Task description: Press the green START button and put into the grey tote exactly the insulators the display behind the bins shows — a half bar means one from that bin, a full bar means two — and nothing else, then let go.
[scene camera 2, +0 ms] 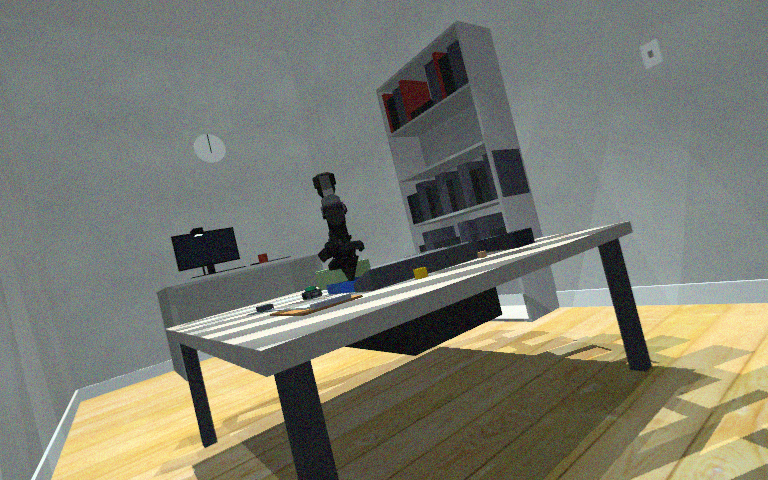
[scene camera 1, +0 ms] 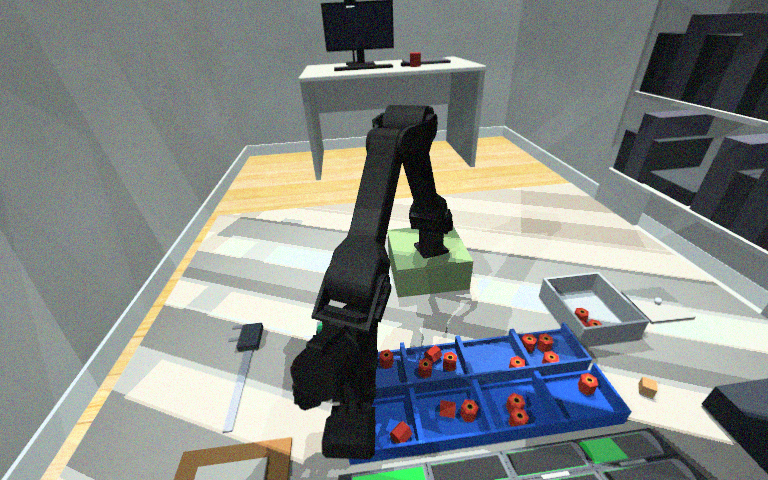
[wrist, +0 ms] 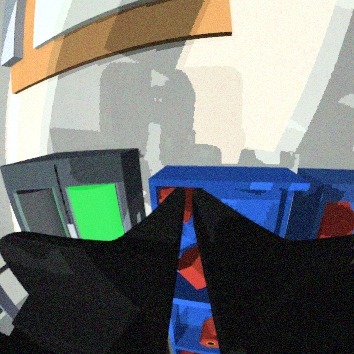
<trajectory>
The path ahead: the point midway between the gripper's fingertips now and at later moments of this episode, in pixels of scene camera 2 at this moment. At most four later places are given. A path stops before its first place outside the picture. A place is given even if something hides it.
My gripper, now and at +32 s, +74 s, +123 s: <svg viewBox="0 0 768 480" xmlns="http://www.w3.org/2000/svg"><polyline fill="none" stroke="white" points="352,281 370,278 356,268 398,258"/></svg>
</trajectory>
